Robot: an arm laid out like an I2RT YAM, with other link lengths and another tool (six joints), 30 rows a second.
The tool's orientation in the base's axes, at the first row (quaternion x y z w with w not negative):
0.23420, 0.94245, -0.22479, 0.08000
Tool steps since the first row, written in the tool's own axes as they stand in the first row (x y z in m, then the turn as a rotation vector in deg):
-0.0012, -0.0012, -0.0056, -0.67, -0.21, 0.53
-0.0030, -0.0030, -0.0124, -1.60, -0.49, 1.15
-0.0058, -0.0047, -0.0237, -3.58, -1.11, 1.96
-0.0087, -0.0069, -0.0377, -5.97, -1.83, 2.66
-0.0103, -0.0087, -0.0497, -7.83, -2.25, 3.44
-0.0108, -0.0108, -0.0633, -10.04, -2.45, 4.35
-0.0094, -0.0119, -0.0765, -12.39, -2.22, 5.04
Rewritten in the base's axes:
0.0002, 0.0011, 0.0057, 0.51, -0.68, -0.22
0.0006, 0.0021, 0.0129, 1.22, -1.57, -0.42
0.0018, 0.0049, 0.0243, 2.70, -3.23, -0.39
0.0026, 0.0084, 0.0383, 4.49, -5.09, -0.12
0.0026, 0.0119, 0.0500, 5.95, -6.54, -0.17
0.0014, 0.0163, 0.0630, 7.84, -8.01, -0.34
-0.0009, 0.0221, 0.0748, 10.04, -9.10, -0.44

